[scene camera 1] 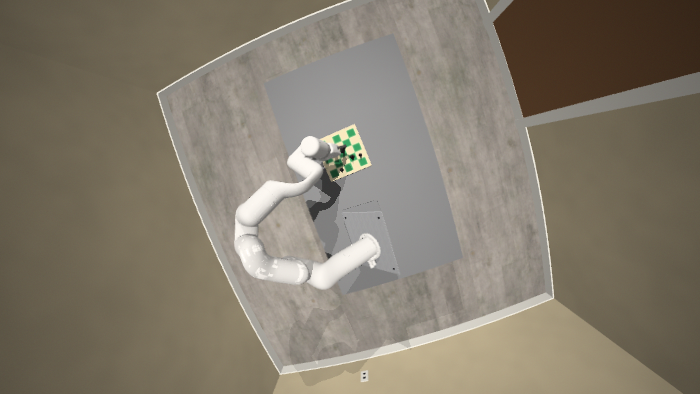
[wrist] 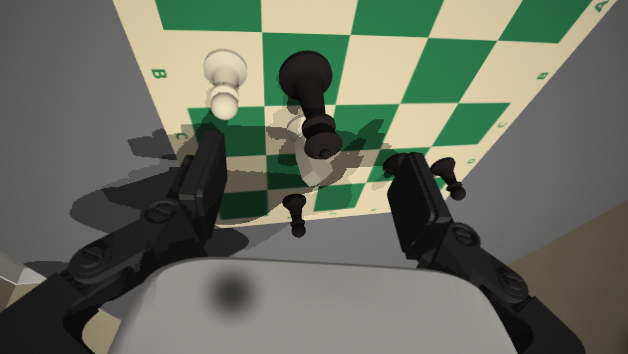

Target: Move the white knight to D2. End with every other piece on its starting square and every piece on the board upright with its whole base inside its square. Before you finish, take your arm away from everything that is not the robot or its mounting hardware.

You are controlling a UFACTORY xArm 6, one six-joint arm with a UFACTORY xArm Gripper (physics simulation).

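Frame: origin at the arm's base, x back, y right, z up, level; millimetres.
Where they show: gripper, fingertip midpoint: (wrist: 314, 163); arm's base at its link origin: (scene camera 1: 370, 245).
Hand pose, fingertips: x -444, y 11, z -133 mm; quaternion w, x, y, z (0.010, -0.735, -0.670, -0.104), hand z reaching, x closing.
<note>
Things, the pixels of their centre, and the offset from my fingertips.
- white knight at the middle of its body: (wrist: 311, 154) dx +7, dy +1, dz -13 mm
- tall black piece at the middle of its body: (wrist: 314, 111) dx -28, dy -1, dz -6 mm
- white pawn at the middle of its body: (wrist: 225, 90) dx -32, dy -37, dz -17 mm
- black bishop at the middle of its body: (wrist: 408, 186) (scene camera 1: 352, 156) dx +46, dy +71, dz -11 mm
The white knight (wrist: 313, 165) stands upright with its base on C2 of the green and cream board (scene camera 1: 367, 161) (wrist: 145, 40). The black queen or king in front of it partly hides it. D2 is the green square beside C2, partly covered by the knight's head in the wrist view. My gripper (scene camera 1: 340, 156) (wrist: 314, 163) is open and empty above the board. Its fingers stand wide apart, with the knight and the tall black piece showing between them in the wrist view.
The tall black piece (wrist: 306, 80) stands on B2, a white pawn (wrist: 224, 80) on B1, a black pawn (scene camera 1: 341, 170) (wrist: 296, 212) on E2. A black bishop (scene camera 1: 352, 157) (wrist: 395, 164) is partly behind the right finger; another black pawn (scene camera 1: 360, 155) (wrist: 448, 175) stands near the far edge.
</note>
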